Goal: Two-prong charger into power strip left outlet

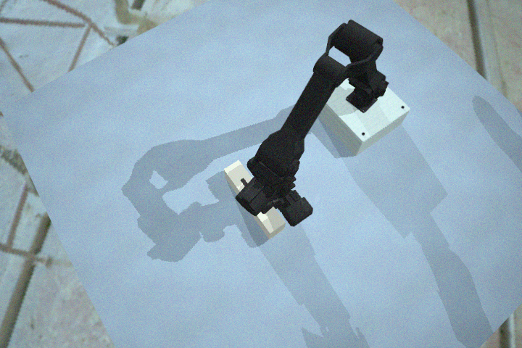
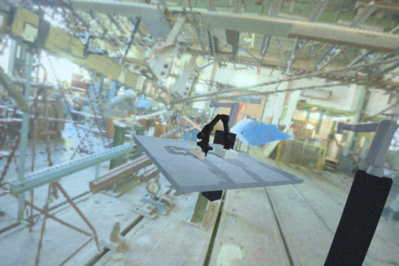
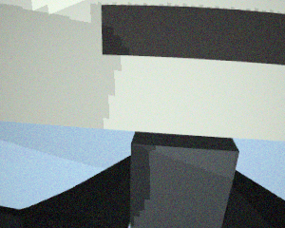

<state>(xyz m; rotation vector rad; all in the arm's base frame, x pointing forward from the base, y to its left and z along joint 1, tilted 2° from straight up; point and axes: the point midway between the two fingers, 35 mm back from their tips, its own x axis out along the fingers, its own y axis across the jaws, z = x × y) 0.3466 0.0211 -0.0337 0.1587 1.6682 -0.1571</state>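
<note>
Right now my gripper tip is 2 cm short of the dark grey charger and 1 cm below it.
</note>
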